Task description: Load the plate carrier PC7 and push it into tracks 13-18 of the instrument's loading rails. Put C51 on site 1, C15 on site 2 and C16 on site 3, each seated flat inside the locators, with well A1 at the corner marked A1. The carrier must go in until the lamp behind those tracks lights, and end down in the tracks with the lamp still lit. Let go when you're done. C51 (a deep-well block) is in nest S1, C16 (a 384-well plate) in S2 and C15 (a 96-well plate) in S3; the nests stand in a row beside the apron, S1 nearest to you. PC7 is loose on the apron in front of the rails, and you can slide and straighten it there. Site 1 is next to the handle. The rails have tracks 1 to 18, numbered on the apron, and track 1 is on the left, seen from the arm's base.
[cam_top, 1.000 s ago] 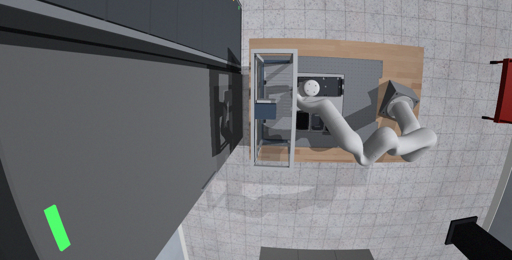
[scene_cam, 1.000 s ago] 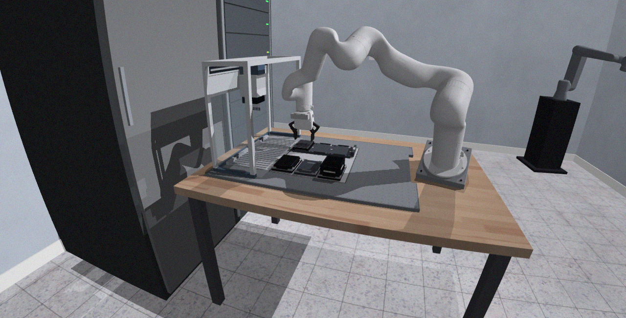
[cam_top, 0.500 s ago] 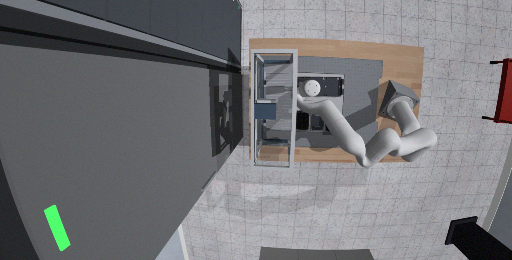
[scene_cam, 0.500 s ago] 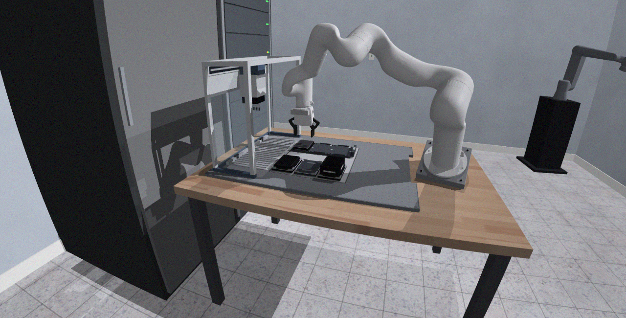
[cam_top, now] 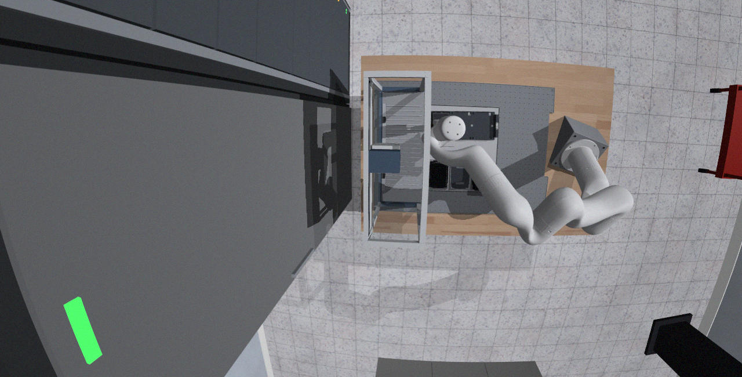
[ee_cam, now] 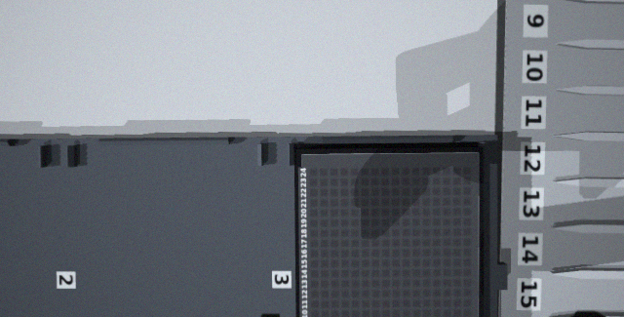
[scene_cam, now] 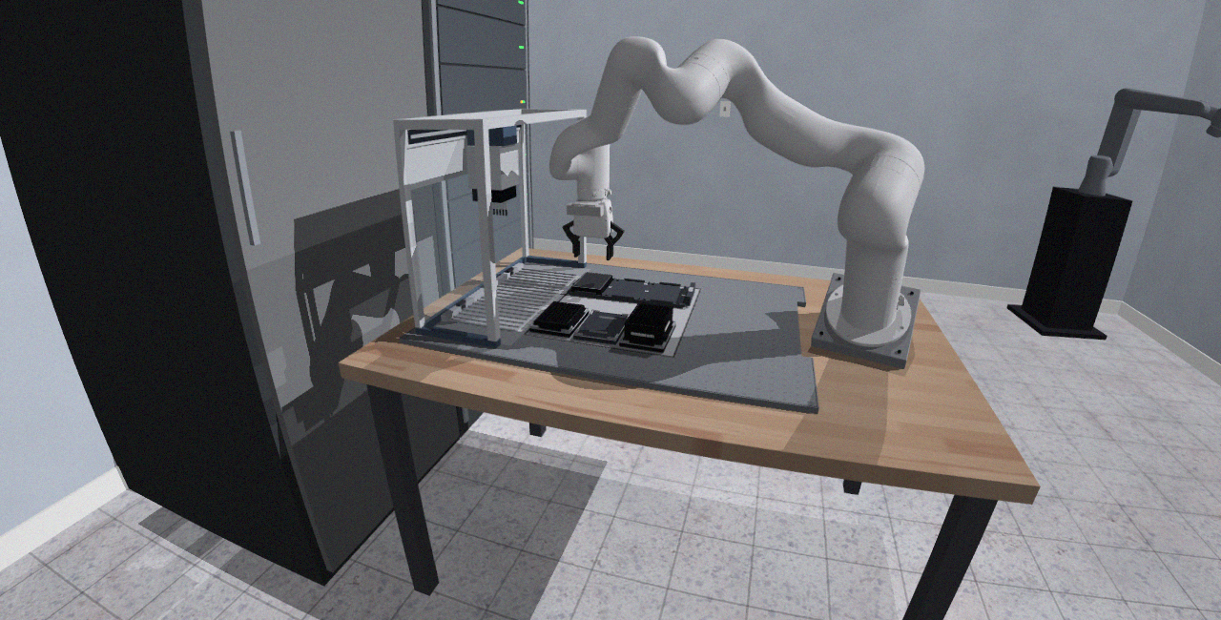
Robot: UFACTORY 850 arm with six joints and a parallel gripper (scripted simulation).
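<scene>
My hand is 24 cm to the right of the plate C15, 8 cm above it and 3 cm short of it. The rest, counted from my hand: nest S2: 25 cm to the left, 10 cm below, 8 cm behind; plate carrier PC7: 11 cm behind, 9 cm below, 1 cm to the left; pipetting head: 25 cm above, 24 cm ahead, 9 cm to the left.
</scene>
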